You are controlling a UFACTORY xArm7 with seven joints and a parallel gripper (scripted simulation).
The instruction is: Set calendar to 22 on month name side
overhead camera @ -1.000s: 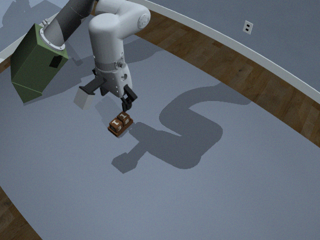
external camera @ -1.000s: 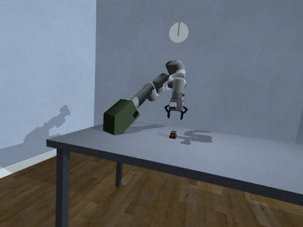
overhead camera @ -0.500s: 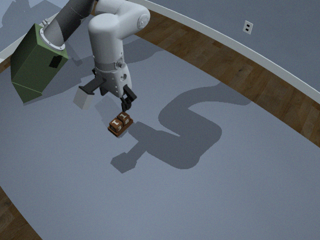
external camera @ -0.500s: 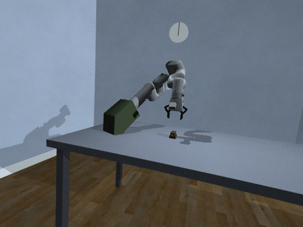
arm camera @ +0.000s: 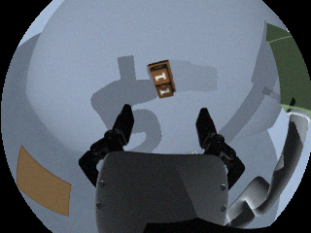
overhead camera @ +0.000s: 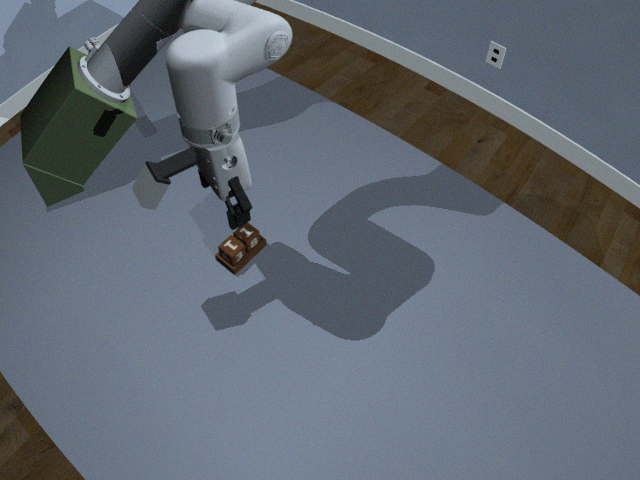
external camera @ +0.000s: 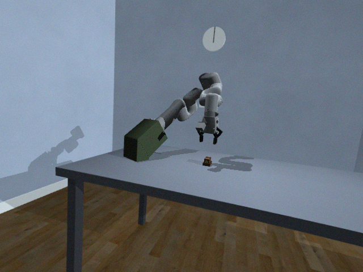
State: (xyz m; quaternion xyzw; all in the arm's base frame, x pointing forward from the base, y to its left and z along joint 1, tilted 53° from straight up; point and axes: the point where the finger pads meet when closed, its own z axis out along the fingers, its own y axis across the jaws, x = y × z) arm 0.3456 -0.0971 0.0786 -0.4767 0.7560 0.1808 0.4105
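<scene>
My gripper is now 10 mm short of the brown cube, 20 mm to the right of it and 120 mm above it. Round my hand: brown tray 10 mm ahead, 10 mm to the left, 140 mm below.
</scene>
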